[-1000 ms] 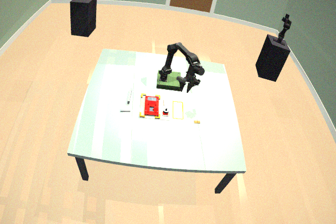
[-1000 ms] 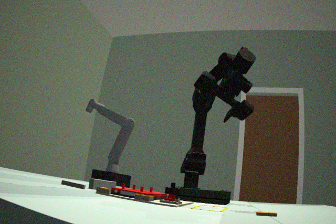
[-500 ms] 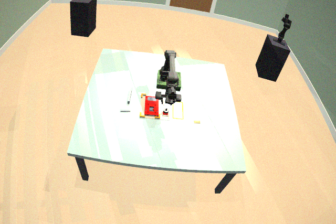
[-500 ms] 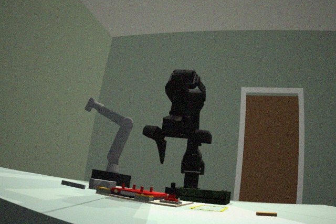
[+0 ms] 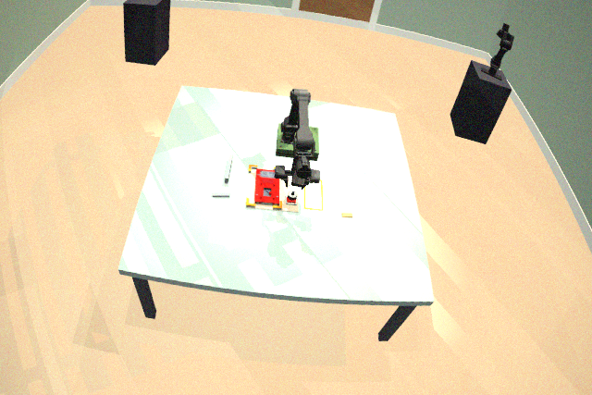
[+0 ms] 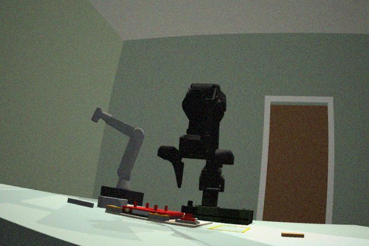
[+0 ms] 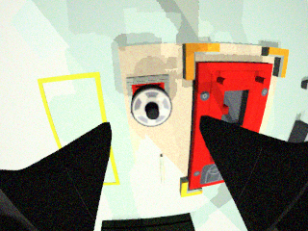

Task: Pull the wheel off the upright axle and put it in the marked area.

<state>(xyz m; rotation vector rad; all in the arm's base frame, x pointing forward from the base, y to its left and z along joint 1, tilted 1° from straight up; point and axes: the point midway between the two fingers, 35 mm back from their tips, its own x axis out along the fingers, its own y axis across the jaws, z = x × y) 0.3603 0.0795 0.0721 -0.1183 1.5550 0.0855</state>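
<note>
Now: the wheel 50 mm below my gripper tip. The rest, counted from my gripper tip: upright axle: 60 mm below.
</note>
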